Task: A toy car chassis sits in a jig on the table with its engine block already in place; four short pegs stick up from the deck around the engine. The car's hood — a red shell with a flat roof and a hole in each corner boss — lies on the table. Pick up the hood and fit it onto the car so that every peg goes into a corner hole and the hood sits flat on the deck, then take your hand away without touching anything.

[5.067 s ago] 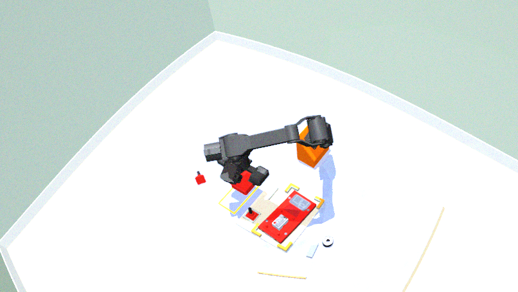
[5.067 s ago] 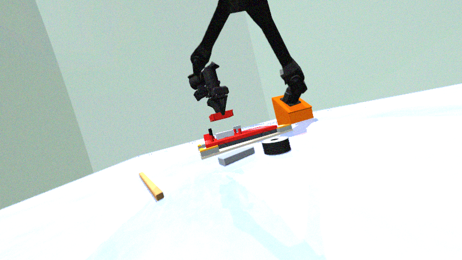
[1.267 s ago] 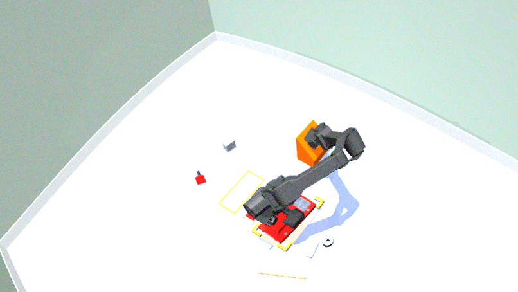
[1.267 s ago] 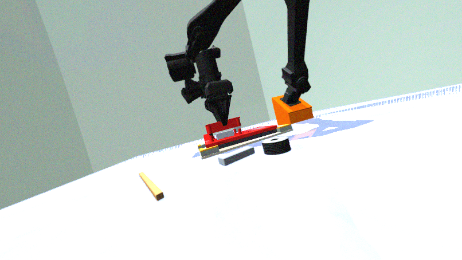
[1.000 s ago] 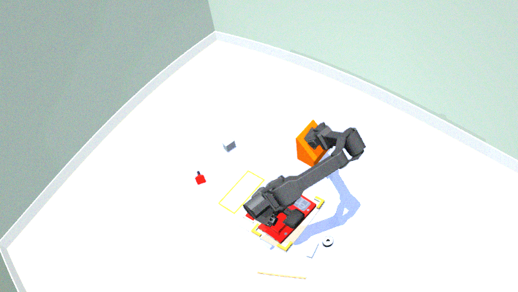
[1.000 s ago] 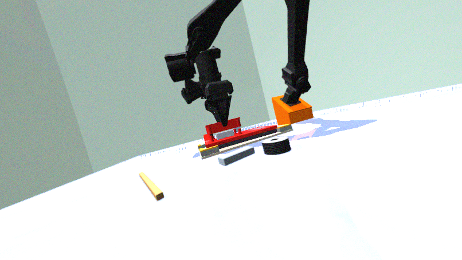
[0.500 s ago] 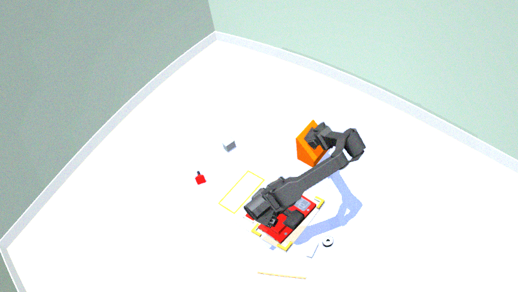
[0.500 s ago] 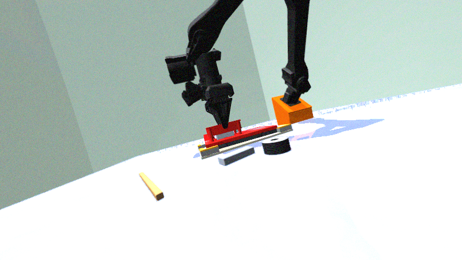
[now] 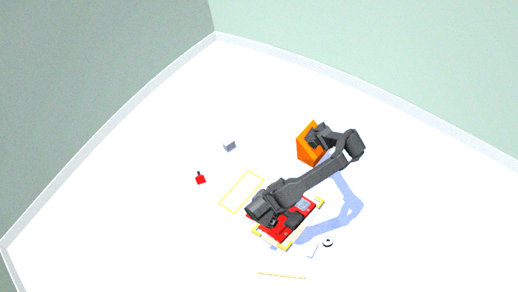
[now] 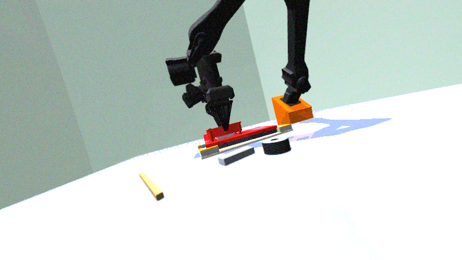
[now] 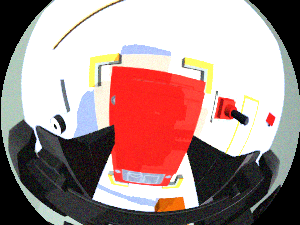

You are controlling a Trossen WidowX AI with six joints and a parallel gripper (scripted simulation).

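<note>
Right now the grey engine block is 20 mm below my gripper tip. The rest, counted from my gripper tip: black wheel (20 mm behind, 190 mm to the left, 40 mm below); wooden stick (170 mm ahead, 120 mm to the left, 40 mm below); red hood (right at my gripper tip).
</note>
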